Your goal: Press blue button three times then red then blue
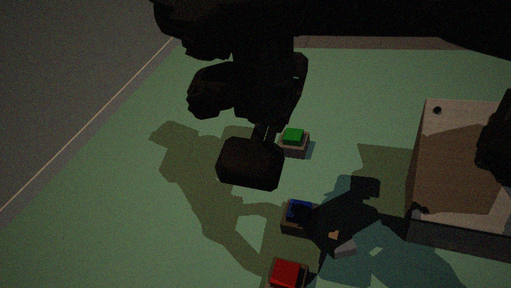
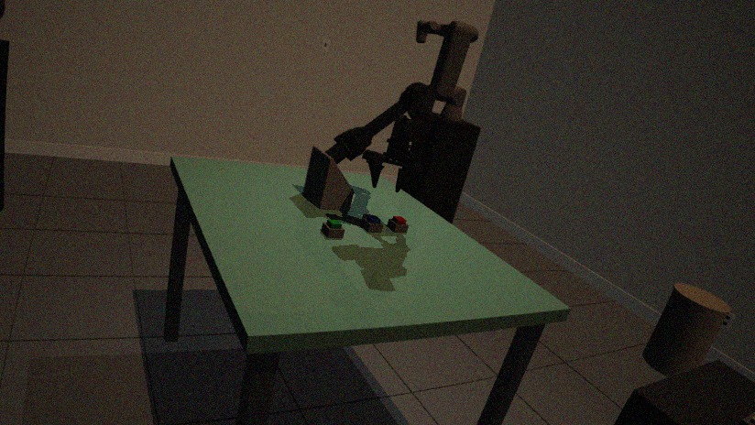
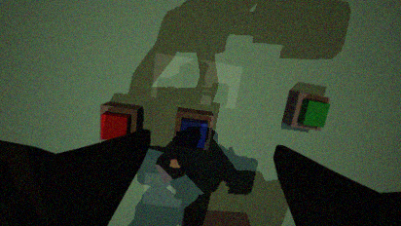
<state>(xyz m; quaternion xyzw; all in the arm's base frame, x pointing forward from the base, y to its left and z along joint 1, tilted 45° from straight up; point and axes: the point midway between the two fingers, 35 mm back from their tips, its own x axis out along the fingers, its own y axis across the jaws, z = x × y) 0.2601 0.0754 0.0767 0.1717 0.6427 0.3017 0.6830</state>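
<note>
Now: gripper tip 30 mm past the blue button and 110 mm above it. Also, from my gripper tip: red button 50 mm behind, 100 mm to the left, 110 mm below; block 100 mm behind, 20 mm to the left, 130 mm below; green button 40 mm ahead, 150 mm to the right, 110 mm below.
</note>
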